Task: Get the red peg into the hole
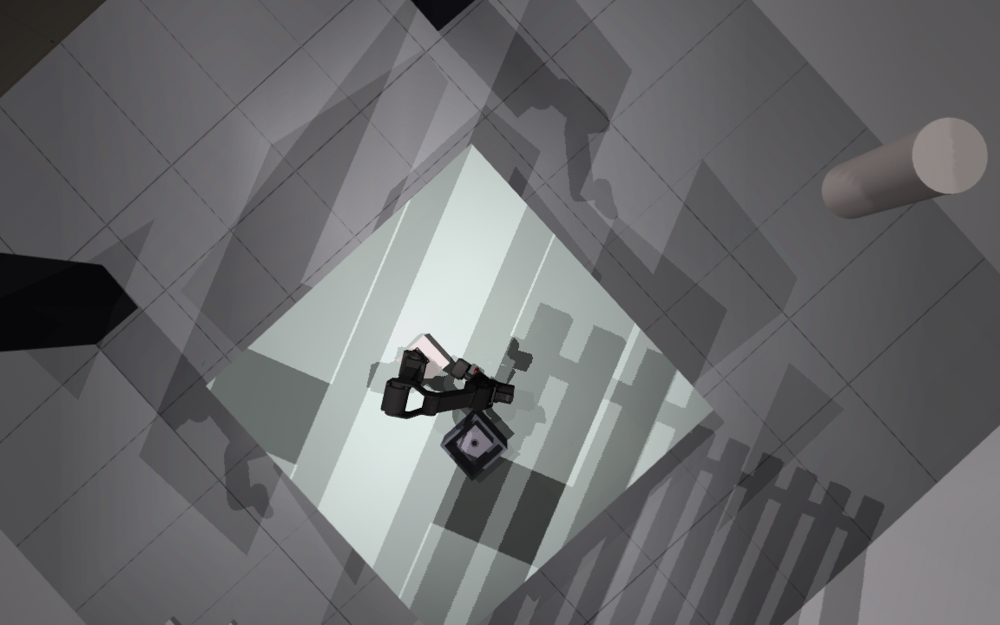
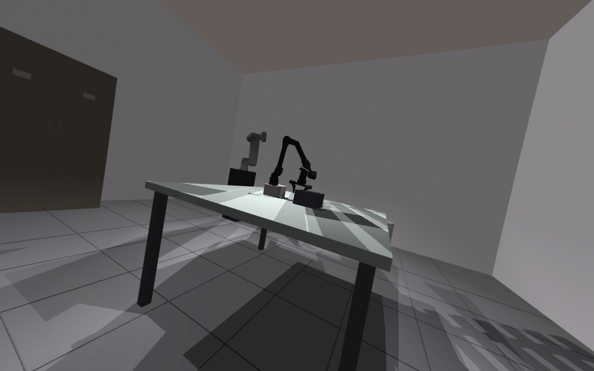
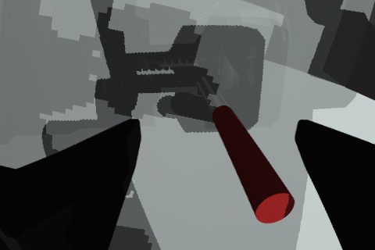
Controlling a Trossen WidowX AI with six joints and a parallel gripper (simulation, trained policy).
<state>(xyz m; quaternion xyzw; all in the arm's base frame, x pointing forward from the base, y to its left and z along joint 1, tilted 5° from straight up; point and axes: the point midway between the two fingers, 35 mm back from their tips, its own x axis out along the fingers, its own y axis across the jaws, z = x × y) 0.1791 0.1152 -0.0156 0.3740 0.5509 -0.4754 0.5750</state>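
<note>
Right now the red peg is 1 cm behind my gripper tip and 1 cm to the left of it. The rest, counted from my gripper tip: dark box (17 cm ahead, 16 cm to the right, 2 cm below); then grey plate (17 cm ahead, 16 cm to the right).
</note>
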